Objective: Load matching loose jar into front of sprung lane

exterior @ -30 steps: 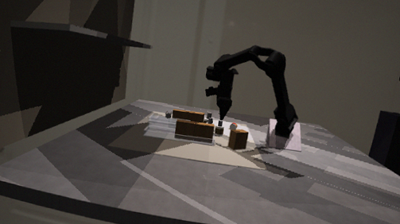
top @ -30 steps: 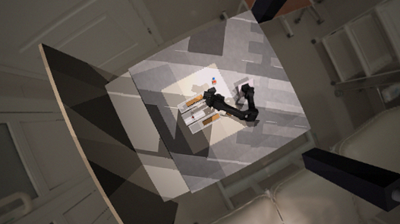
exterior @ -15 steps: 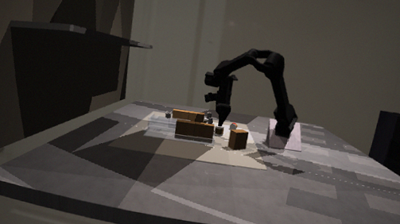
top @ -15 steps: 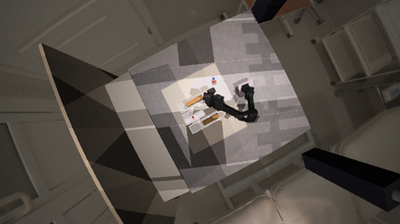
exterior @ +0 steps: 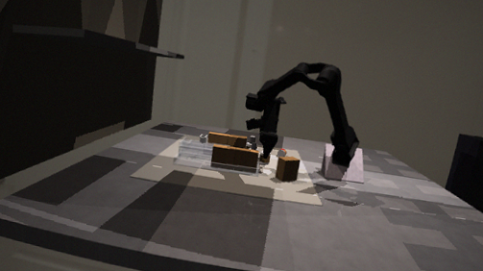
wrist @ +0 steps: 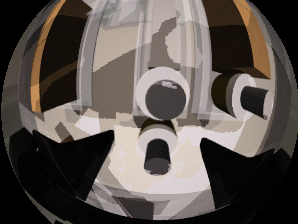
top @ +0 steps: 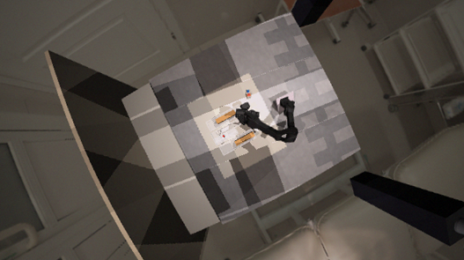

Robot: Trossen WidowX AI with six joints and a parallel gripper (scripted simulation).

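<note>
Now: gripper tip 60 mm short of the jar, 70 mm to the left of it and 20 mm below it. The rest, counted from my gripper tip: clear lane rack: 190 mm ahead, 50 mm to the left, 10 mm below; then brown block: 90 mm behind, 140 mm to the left.
</note>
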